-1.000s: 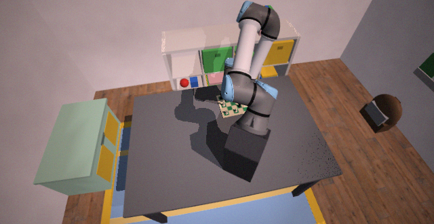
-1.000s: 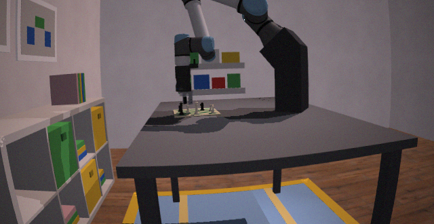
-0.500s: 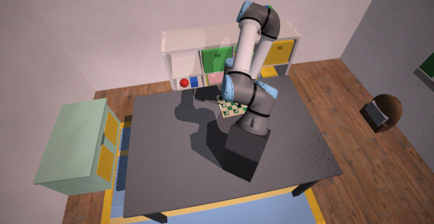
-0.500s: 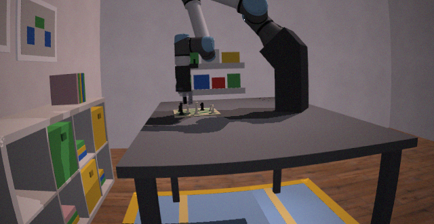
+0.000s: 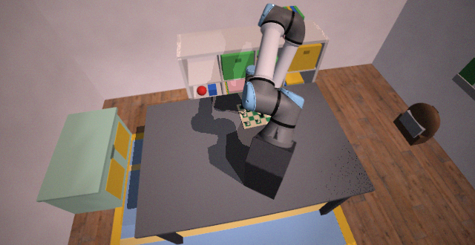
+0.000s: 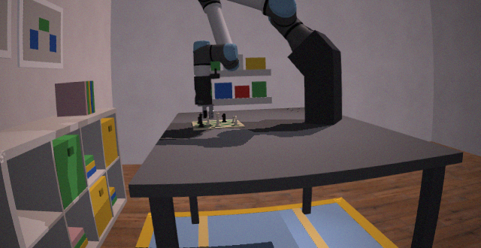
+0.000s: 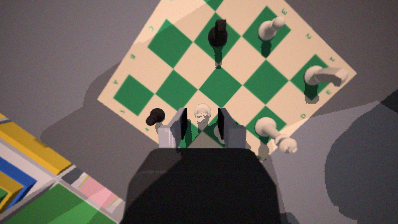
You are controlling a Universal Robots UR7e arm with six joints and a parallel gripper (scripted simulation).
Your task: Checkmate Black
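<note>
Now: hand 30 mm above the white piece. Round my hand: chessboard: 40 mm behind, 50 mm below; black pawn: 40 mm ahead, 40 mm to the right, 30 mm below; tall black piece: 80 mm behind, 40 mm to the right, 30 mm below.
</note>
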